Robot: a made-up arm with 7 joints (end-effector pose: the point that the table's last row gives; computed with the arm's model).
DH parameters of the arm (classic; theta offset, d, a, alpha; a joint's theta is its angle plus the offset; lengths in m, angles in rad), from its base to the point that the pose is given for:
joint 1: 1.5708 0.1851 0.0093 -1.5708
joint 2: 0 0.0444 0.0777 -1.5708
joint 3: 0 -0.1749 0.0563 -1.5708
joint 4: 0 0.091 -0.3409 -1.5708
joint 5: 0 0.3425 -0.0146 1.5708
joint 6: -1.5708 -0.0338 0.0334 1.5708
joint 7: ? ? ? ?
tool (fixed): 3.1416 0.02 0 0
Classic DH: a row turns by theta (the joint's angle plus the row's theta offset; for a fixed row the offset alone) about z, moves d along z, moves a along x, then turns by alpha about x.
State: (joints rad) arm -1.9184 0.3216 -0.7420 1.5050 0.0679 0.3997 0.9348
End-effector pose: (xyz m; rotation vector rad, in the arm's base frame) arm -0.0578 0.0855 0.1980 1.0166 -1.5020 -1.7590
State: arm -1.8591 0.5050 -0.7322 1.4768 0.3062 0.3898 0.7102
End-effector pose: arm -0.1570 0.1216 0.1859 1.0541 -1.2766 -1.3917
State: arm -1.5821 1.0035 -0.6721 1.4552 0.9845 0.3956 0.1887
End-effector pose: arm -0.4087 -0.0360 0.2309 1.1012 -0.4747 -0.4042
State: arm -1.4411 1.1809 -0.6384 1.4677 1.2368 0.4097 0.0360
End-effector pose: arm -0.4272 -0.1666 0.2723 1.0767 -0.1687 -0.0333
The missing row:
joint 7: -1.5708 -0.082 0.266 1.5708
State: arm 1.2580 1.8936 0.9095 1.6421 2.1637 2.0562 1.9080
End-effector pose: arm 0.0685 -0.5162 0.3990 0.9778 0.5122 1.6497
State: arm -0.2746 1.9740 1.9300 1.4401 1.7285 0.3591 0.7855
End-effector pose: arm -0.3298 -0.3341 0.1992 -1.1722 -1.0101 1.8825
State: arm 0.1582 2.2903 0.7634 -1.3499 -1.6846 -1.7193 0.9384
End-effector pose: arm 0.0739 0.0086 -0.3493 0.6098 0.3633 1.3594
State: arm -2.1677 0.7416 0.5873 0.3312 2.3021 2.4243 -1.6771
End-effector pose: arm 0.0254 -0.0913 0.5728 2.1797 0.5006 1.2482
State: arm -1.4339 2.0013 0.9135 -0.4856 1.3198 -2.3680 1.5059
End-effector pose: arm 0.8881 0.0621 0.0881 0.2692 1.8786 2.0433
